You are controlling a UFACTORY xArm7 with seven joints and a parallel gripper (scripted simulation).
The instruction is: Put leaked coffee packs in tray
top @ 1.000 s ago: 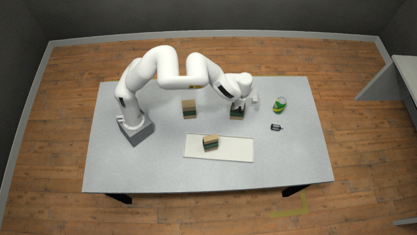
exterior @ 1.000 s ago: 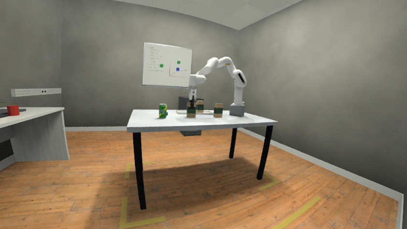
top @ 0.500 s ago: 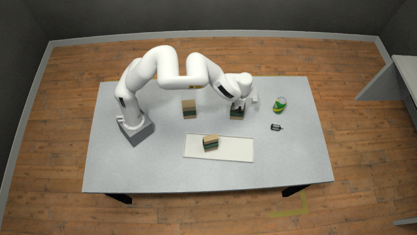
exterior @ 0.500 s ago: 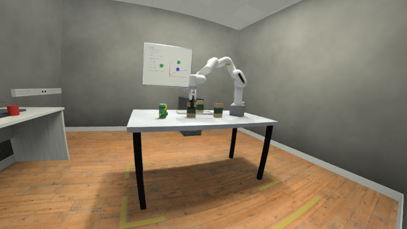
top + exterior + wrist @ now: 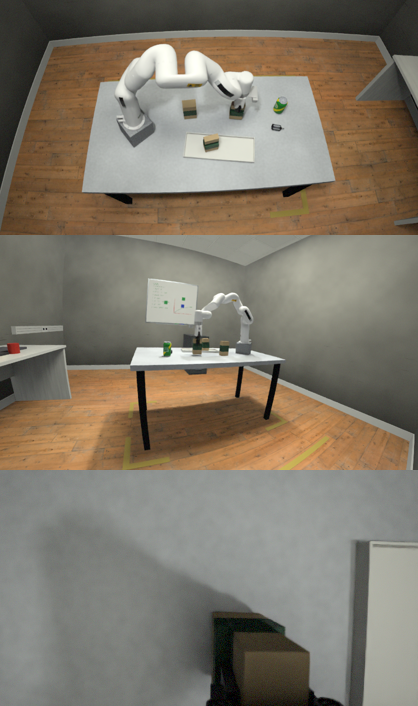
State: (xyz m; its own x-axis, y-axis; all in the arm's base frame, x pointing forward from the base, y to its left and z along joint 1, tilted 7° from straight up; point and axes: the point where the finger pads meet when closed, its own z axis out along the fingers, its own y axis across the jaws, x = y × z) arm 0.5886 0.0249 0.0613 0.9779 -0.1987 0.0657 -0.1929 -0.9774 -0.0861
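The white tray lies 190 mm to the right of my hand, 120 mm below it and 120 mm behind it. Round my hand: green soda can (280 mm ahead, 60 mm below, 20 mm to the left).
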